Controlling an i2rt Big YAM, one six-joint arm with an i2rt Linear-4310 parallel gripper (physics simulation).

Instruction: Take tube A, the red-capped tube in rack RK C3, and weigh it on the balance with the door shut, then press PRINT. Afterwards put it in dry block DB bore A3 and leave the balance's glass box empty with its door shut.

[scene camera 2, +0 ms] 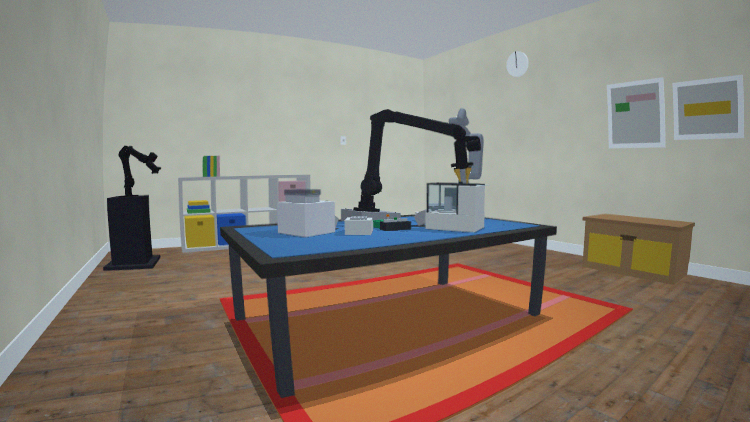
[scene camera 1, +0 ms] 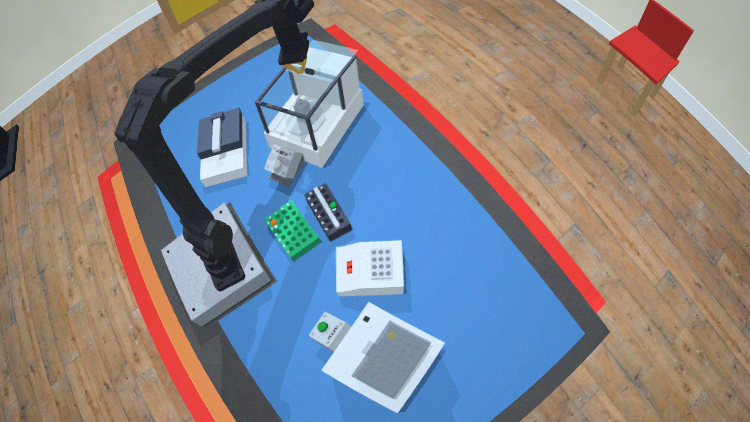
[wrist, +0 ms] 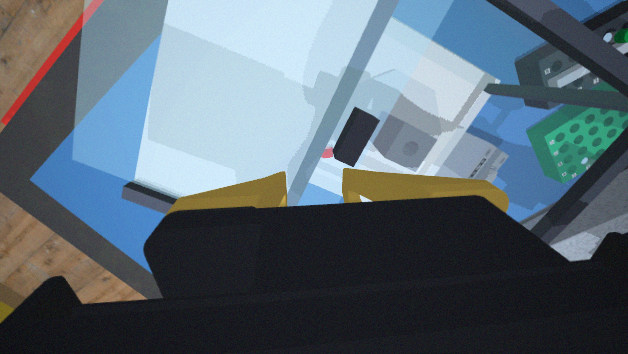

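My gripper [scene camera 1: 296, 67] [scene camera 2: 462, 175] [wrist: 314, 181] is partly open and empty, above the rear top of the balance's glass box [scene camera 1: 322, 156] [scene camera 2: 472, 209]. A black handle [scene camera 1: 309, 71] [wrist: 356, 136] on the glass lies just beyond the fingertips in the wrist view. The door's exact position is unclear. A small red cap [wrist: 327, 152] shows through the glass beside the handle; its tube is not clearly visible. A grey holder block [scene camera 1: 301, 104] [wrist: 407, 142] stands inside. The balance's grey console [scene camera 1: 283, 160] [wrist: 472, 155] is in front. The white block with a bore grid [scene camera 1: 381, 263] [scene camera 2: 358, 225] has a red display.
A green rack [scene camera 1: 293, 230] [wrist: 590, 132] holds an orange-capped tube [scene camera 1: 273, 222]. A dark rack [scene camera 1: 339, 226] [wrist: 532, 82] beside it has a green cap [scene camera 1: 333, 205]. A grey-lidded white device [scene camera 1: 225, 167] stands left of the balance. A large white device [scene camera 1: 346, 362] and a green-button box [scene camera 1: 322, 326] stand farther off.
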